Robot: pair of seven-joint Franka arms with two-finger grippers.
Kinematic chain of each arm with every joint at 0, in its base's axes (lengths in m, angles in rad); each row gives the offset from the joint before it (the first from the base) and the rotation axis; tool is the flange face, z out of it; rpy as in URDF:
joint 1: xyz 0 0 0.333 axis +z
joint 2: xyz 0 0 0 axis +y
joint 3: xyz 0 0 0.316 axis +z
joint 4: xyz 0.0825 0 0 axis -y
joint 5: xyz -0.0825 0 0.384 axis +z
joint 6: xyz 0 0 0 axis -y
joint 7: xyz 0.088 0 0 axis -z
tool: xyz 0 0 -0.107 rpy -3.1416 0 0
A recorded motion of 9 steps. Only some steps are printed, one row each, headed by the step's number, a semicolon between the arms.
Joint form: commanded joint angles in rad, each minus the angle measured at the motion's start. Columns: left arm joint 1, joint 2, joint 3, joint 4, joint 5, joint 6, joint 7; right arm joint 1, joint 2, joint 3, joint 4, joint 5, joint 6, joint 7.
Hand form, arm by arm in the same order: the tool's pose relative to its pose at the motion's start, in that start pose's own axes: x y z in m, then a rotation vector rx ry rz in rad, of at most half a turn. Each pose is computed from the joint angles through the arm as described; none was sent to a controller.
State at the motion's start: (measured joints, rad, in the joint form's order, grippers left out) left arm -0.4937 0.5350 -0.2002 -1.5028 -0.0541 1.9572 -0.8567; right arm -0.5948 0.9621 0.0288 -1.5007 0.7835 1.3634 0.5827
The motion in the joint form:
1: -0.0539 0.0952 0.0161 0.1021 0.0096 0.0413 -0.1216; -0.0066 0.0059 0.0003 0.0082 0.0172 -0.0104 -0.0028
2: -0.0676 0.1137 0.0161 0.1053 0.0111 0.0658 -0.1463; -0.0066 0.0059 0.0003 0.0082 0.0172 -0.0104 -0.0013
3: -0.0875 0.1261 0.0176 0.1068 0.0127 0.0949 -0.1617; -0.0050 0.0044 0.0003 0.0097 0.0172 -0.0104 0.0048
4: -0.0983 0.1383 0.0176 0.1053 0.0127 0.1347 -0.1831; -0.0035 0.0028 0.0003 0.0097 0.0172 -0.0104 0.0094
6: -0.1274 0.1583 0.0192 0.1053 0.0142 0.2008 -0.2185; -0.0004 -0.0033 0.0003 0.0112 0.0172 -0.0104 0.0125
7: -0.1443 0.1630 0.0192 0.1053 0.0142 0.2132 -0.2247; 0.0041 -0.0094 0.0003 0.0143 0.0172 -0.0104 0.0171
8: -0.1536 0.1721 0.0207 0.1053 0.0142 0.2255 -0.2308; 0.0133 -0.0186 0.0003 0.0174 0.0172 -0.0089 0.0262
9: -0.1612 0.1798 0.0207 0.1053 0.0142 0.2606 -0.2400; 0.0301 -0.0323 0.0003 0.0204 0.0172 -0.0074 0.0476
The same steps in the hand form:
1: 0.0025 0.0342 0.0181 -0.0318 0.0290 -0.0872; 0.0001 -0.0003 -0.0028 0.0153 -0.0171 -0.0066
2: -0.0011 0.0420 0.0288 -0.0385 0.0325 -0.1002; 0.0001 -0.0003 -0.0028 0.0153 -0.0172 -0.0051
3: -0.0084 0.0522 0.0363 -0.0508 0.0422 -0.0981; -0.0012 -0.0013 -0.0030 0.0145 -0.0150 -0.0015
4: -0.0111 0.0592 0.0430 -0.0725 0.0543 -0.1105; -0.0023 -0.0020 -0.0028 0.0134 -0.0139 0.0016
6: -0.0217 0.0750 0.0541 -0.1090 0.0755 -0.1204; -0.0064 -0.0041 -0.0037 0.0122 -0.0085 -0.0013
7: -0.0307 0.0826 0.0582 -0.1141 0.0773 -0.1105; -0.0111 -0.0069 -0.0044 0.0102 -0.0019 -0.0042
8: -0.0341 0.0863 0.0645 -0.1161 0.0778 -0.1099; -0.0182 -0.0118 -0.0038 0.0053 0.0083 -0.0061
9: -0.0362 0.0916 0.0673 -0.1398 0.0898 -0.1126; -0.0290 -0.0194 -0.0008 -0.0056 0.0221 -0.0008

